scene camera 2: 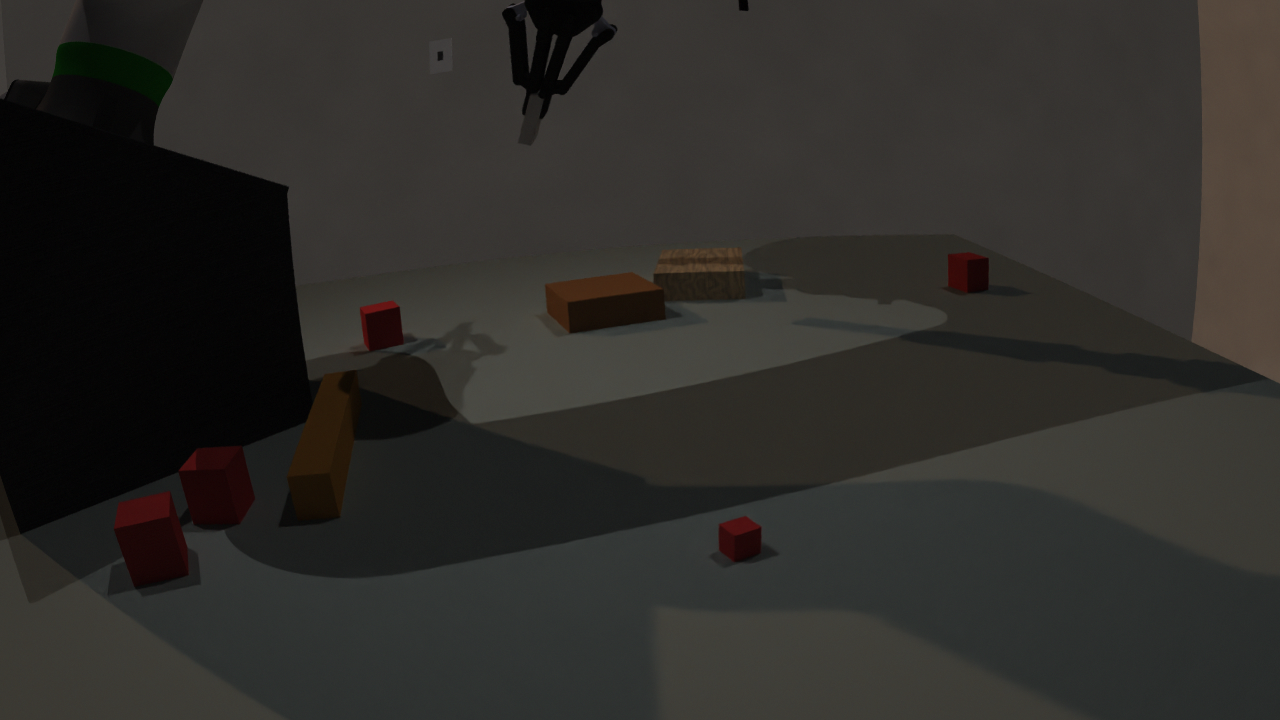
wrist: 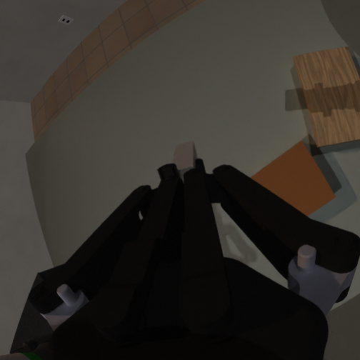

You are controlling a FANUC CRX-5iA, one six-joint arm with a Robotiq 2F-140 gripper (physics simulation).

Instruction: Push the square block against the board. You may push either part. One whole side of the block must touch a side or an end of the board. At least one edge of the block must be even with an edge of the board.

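Pixels of known places: gripper, fingertip midpoint: (scene camera 2: 527, 139); arm's base at its link origin: (scene camera 2: 86, 155).
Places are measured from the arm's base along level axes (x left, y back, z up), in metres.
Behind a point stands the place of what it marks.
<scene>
An orange block (scene camera 2: 605, 302) @[y -0.465, x 0.239, z -0.242 m] (wrist: 296, 182), squarish on top, lies flat on the table. The wood-grained board (scene camera 2: 699, 274) @[y -0.562, x 0.332, z -0.239 m] (wrist: 330, 97) lies flat behind it and to its right in the scene view. The block is turned at an angle to the board. One block corner is close to the board's near corner, with a dark, shadowed wedge between their sides; whether the corners touch is unclear. My gripper (scene camera 2: 529, 130) @[y -0.382, x 0.355, z -0.074 m] (wrist: 188, 156) is shut and empty, high above the table, to the left of both parts in the scene view. Its linkage hides part of the block in the wrist view.
A long yellow-orange bar (scene camera 2: 324, 443) @[y -0.291, x -0.121, z -0.237 m] lies near the black pedestal (scene camera 2: 152, 313) @[y -0.136, x -0.099, z -0.140 m]. Two red blocks (scene camera 2: 217, 486) @[y -0.228, x -0.188, z -0.240 m] (scene camera 2: 152, 539) @[y -0.216, x -0.265, z -0.240 m] stand at the front left. Other red blocks stand left of the orange block (scene camera 2: 382, 325) @[y -0.232, x 0.219, z -0.244 m], at the front (scene camera 2: 740, 539) @[y -0.551, x -0.227, z -0.255 m] and far right (scene camera 2: 968, 273) @[y -0.891, x 0.324, z -0.244 m].
</scene>
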